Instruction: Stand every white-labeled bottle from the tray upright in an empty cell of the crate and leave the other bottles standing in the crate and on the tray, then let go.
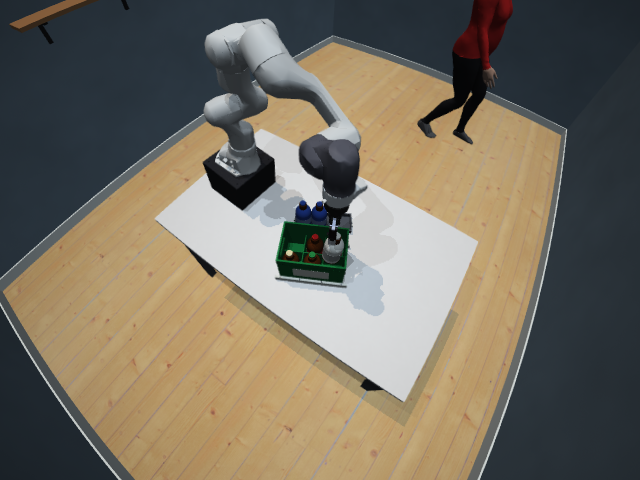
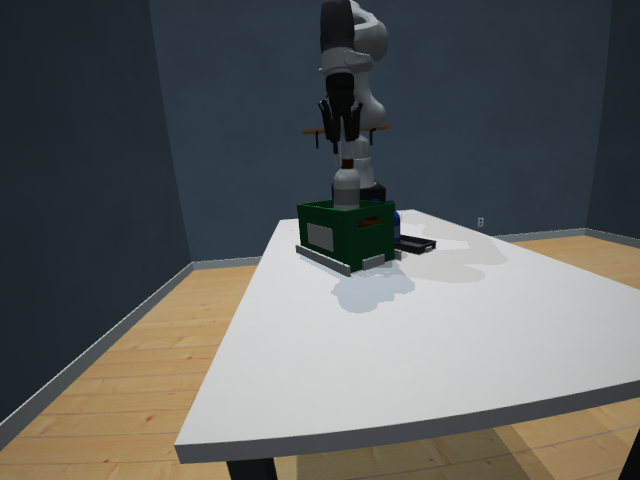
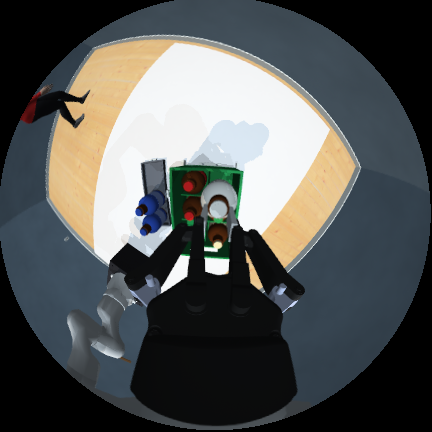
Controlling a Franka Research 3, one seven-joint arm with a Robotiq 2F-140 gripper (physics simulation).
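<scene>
My gripper (image 1: 333, 227) (image 2: 343, 155) (image 3: 217, 212) is shut on the neck of the white-labeled bottle (image 1: 332, 249) (image 2: 346, 191) (image 3: 219, 190). The bottle is upright at the front right cell of the green crate (image 1: 336, 274) (image 2: 379, 240) (image 3: 172, 200), higher than the bottles in it. Its base is hidden. Brown bottles with red caps (image 1: 314, 243) (image 3: 194, 181) (image 3: 192, 206), a green cap (image 1: 311, 259) and a cream cap (image 1: 289, 257) (image 3: 217, 234) stand in the crate. The back left cell looks empty. Two blue-labeled bottles (image 1: 303, 212) (image 1: 319, 212) (image 3: 148, 205) (image 3: 152, 223) stand on the dark tray (image 1: 343, 222) (image 2: 423, 248) (image 3: 154, 175).
Low grey rails (image 1: 310, 282) (image 2: 323, 259) edge the crate's foot on the white table (image 1: 413, 248) (image 2: 413, 335) (image 3: 280, 115). The tray lies close behind the crate. A person in red (image 1: 483, 41) (image 3: 30, 110) is on the floor beyond the table.
</scene>
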